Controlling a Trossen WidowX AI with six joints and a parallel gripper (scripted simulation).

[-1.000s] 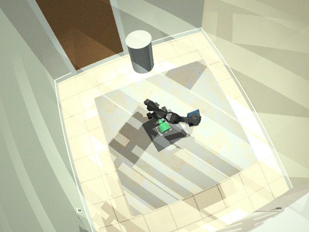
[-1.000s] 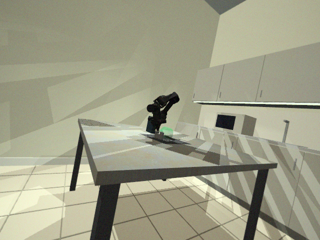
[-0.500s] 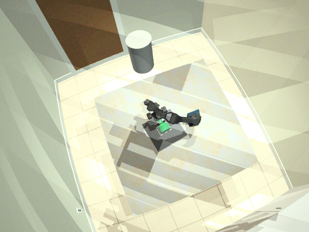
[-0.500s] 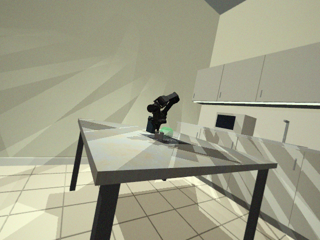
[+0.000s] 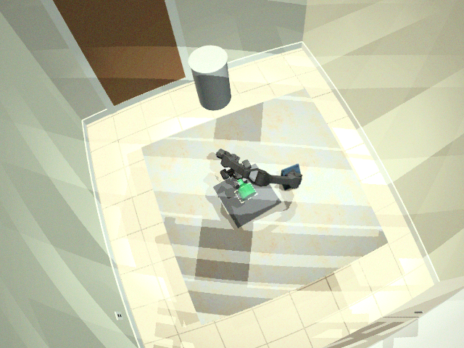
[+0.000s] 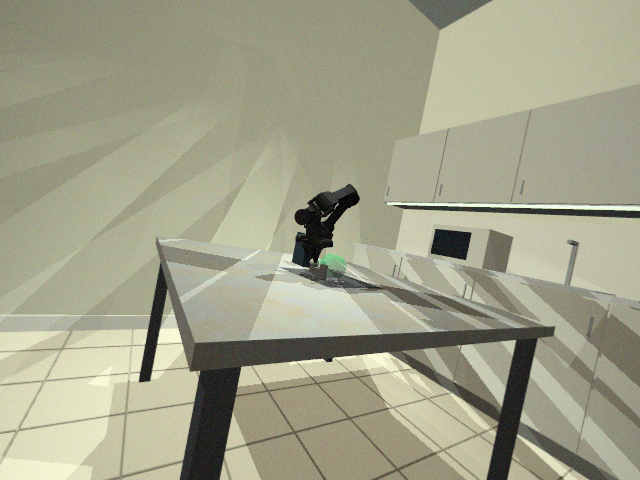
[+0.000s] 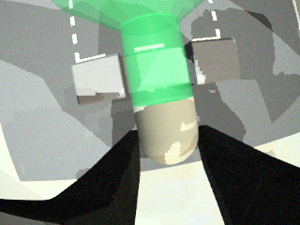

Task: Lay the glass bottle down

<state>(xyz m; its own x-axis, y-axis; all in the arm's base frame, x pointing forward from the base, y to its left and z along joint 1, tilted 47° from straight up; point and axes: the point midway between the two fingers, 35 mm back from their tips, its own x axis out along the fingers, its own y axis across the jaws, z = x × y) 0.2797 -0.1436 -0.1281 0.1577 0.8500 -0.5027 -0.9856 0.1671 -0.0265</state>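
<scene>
Now: gripper tip 50 mm to the right of the green glass bottle. Also, from my gripper tip: dark grey mat (110 mm to the left, 60 mm below).
</scene>
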